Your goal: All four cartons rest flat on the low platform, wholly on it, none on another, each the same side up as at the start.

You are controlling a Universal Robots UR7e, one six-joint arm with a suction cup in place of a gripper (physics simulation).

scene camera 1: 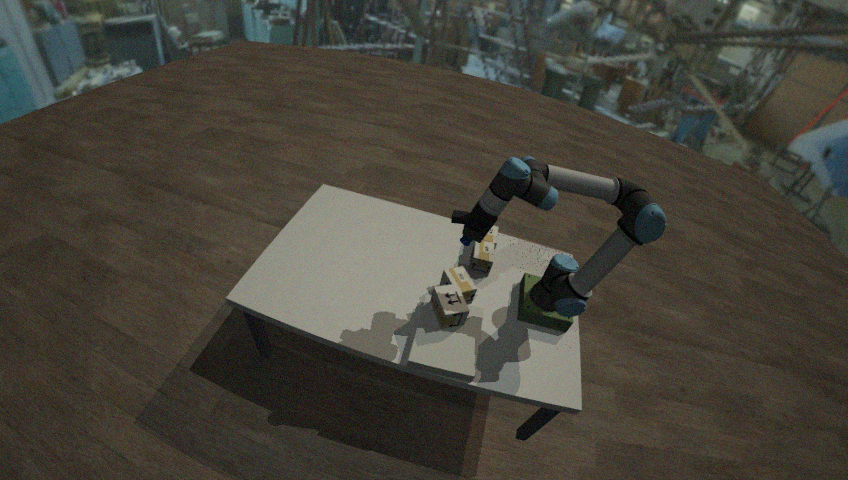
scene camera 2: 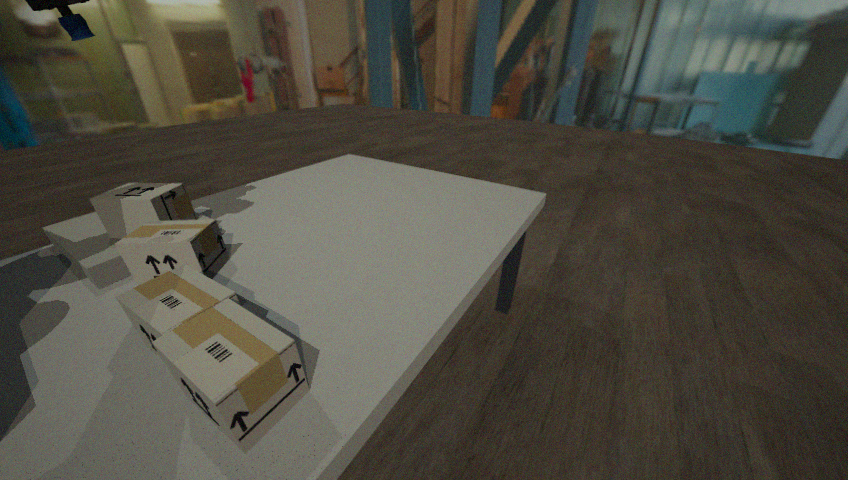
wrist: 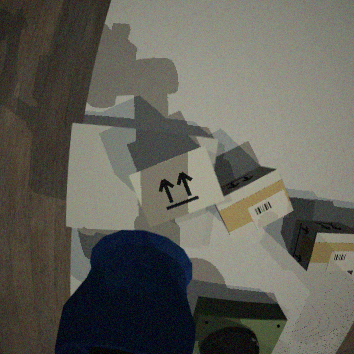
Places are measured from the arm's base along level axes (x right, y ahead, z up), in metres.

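Pixels of known places: hand at its tool point: (scene camera 1: 464, 241) (scene camera 2: 83, 37) (wrist: 139, 271); arm's base at its link origin: (scene camera 1: 545, 298) (wrist: 228, 346).
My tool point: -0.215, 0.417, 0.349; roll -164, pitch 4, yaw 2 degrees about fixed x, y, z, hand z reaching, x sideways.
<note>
Ahead of a thing's pixels: the offset from my tool point to its middle, as dx, dy, dz. "pt": to the spot under its first point. Level surfaces: height alone.
My suction cup (scene camera 1: 465, 240) (scene camera 2: 77, 27) (wrist: 142, 265) is off and bare, high above the table. A carton with double arrows on its upper face {pt -0.006, -0.013, -0.278} (scene camera 1: 450, 299) (scene camera 2: 139, 193) (wrist: 177, 190) stands over the inner part of the low platform {-0.086, -0.046, -0.396} (scene camera 1: 443, 353) (scene camera 2: 77, 234) (wrist: 100, 190); its underside is hidden. A taped carton {+0.157, -0.029, -0.373} (scene camera 1: 461, 279) (scene camera 2: 157, 252) (wrist: 257, 202) stands close beside it at the platform's inner edge, tape and label up. A third carton {+0.381, -0.101, -0.373} (scene camera 1: 483, 254) (scene camera 2: 172, 300) (wrist: 332, 245) and a fourth {+0.518, -0.104, -0.373} (scene camera 1: 492, 234) (scene camera 2: 223, 353) stand end to end on the table, tape up, away from the platform.
The arm's green base block (scene camera 1: 529, 309) (wrist: 270, 322) stands on the white table {dz -0.421} (scene camera 1: 333, 255) (scene camera 2: 380, 237) (wrist: 280, 90), to the right of the cartons in scene camera 1. The platform lies near the table's front edge there. The arm arches above the table, and shadows fall across the platform and cartons.
</note>
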